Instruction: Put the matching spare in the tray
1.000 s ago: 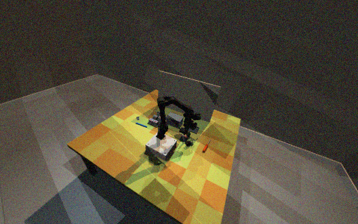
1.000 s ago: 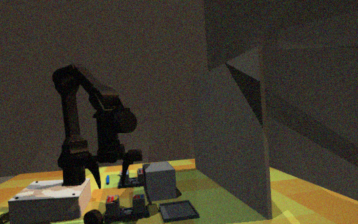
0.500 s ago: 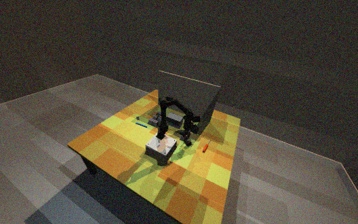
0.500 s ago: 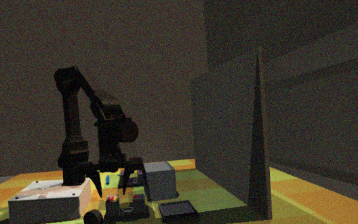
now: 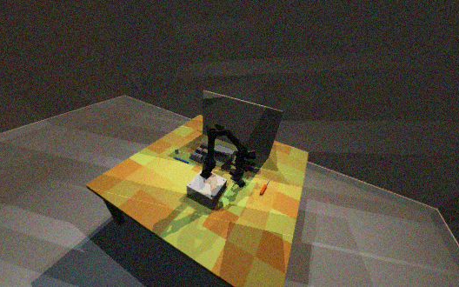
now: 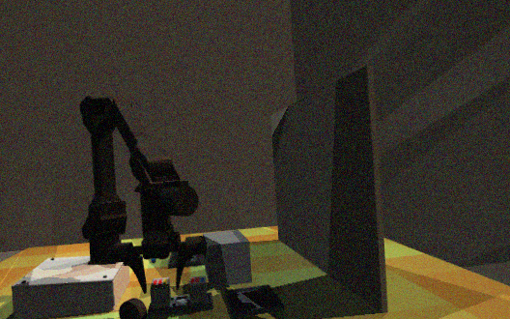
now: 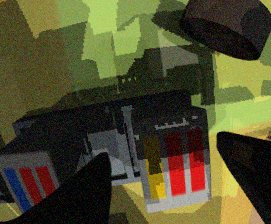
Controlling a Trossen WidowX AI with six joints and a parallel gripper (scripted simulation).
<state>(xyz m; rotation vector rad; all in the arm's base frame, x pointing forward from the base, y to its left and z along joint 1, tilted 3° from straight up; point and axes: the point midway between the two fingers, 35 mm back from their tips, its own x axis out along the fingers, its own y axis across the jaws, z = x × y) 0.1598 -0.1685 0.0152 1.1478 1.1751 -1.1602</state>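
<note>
My gripper tip is right at the grey spare. Also, from my gripper tip: dark rack: 4 cm ahead, 3 cm below, 1 cm to the left; then dark flat tray: 18 cm ahead, 4 cm below; then black round object: 6 cm to the right, 4 cm behind, 2 cm below.
</note>
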